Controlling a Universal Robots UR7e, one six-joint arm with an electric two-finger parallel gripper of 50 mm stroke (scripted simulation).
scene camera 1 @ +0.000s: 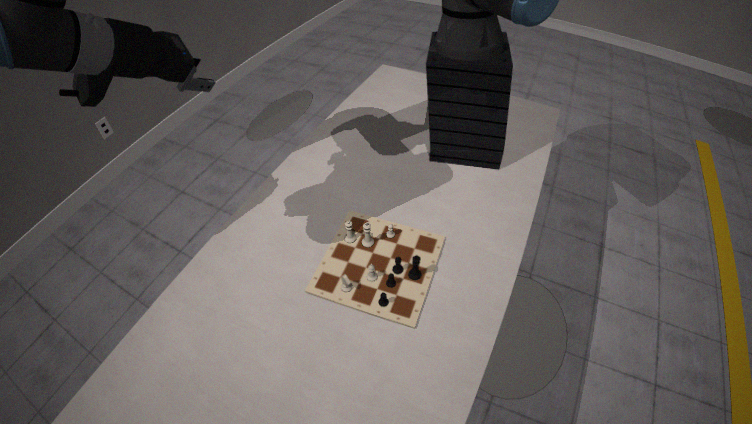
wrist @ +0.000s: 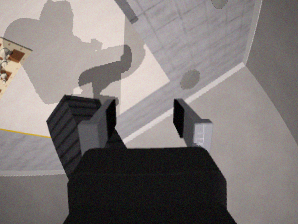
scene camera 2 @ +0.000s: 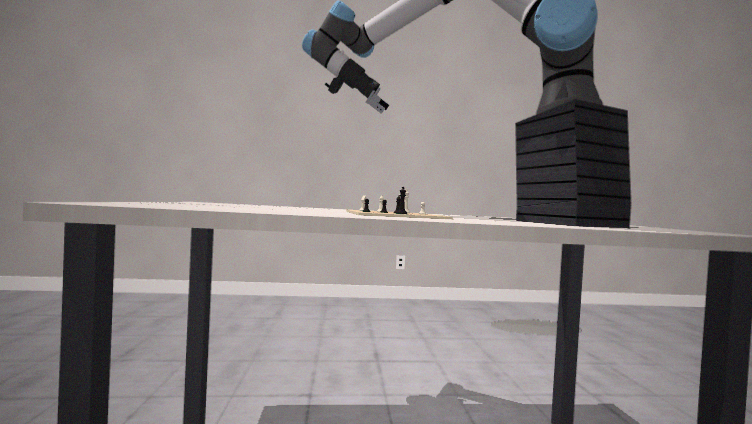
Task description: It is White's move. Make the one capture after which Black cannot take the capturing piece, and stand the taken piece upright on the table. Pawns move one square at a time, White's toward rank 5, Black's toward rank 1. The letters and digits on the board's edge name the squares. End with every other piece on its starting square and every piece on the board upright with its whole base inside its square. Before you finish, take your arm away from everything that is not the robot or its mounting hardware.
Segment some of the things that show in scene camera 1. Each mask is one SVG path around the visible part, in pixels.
My gripper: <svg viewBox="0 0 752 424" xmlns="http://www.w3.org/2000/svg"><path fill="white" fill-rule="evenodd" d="M118 20L125 29L127 48L123 65L114 76L138 79L158 77L170 82L179 82L177 88L181 92L184 90L211 91L216 83L214 80L192 78L201 59L190 54L178 34L165 31L153 32L148 26Z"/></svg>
A chessboard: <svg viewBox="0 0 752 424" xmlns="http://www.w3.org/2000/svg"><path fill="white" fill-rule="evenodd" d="M349 211L305 293L415 329L445 236ZM381 293L386 293L389 301L386 307L381 307L378 303ZM343 274L347 275L352 284L352 290L349 292L341 289ZM390 273L394 275L394 280L396 281L396 285L392 288L386 285ZM370 264L375 266L374 272L378 275L377 280L373 282L368 281L366 277ZM396 257L400 257L403 272L401 274L395 274L392 271L393 266L396 265ZM418 255L421 258L421 278L411 280L408 272L413 268L413 256ZM389 224L393 225L393 231L395 232L393 238L386 236L386 232L389 231ZM366 222L371 225L370 236L374 240L374 245L369 248L362 245L365 238L363 225ZM346 221L352 222L352 233L356 235L356 241L353 243L344 240L347 234Z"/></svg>
